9 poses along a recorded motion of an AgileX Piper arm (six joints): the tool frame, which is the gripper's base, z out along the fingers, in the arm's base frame.
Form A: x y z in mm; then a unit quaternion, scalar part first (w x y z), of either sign.
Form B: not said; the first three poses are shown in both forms.
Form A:
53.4 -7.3 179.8 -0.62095 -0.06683 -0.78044 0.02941
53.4 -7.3 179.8 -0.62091 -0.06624 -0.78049 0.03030
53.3 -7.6 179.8 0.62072 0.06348 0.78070 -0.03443
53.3 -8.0 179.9 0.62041 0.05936 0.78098 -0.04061
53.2 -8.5 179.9 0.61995 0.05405 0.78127 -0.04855
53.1 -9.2 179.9 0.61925 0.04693 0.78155 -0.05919
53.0 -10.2 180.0 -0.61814 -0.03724 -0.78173 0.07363
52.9 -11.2 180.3 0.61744 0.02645 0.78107 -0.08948
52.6 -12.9 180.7 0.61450 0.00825 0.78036 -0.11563
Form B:
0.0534 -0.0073 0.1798 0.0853 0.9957 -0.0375 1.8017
0.0534 -0.0073 0.1798 0.0845 0.9957 -0.0387 1.8018
0.0533 -0.0076 0.1798 0.0810 0.9957 -0.0439 1.8023
0.0533 -0.0080 0.1799 0.0757 0.9958 -0.0518 1.8031
0.0532 -0.0085 0.1799 0.0689 0.9957 -0.0619 1.8042
0.0531 -0.0092 0.1799 0.0598 0.9954 -0.0754 1.8060
0.0530 -0.0102 0.1800 0.0474 0.9945 -0.0937 1.8088
0.0529 -0.0112 0.1803 0.0336 0.9929 -0.1138 1.8106
0.0526 -0.0129 0.1807 0.0105 0.9891 -0.1466 1.8181

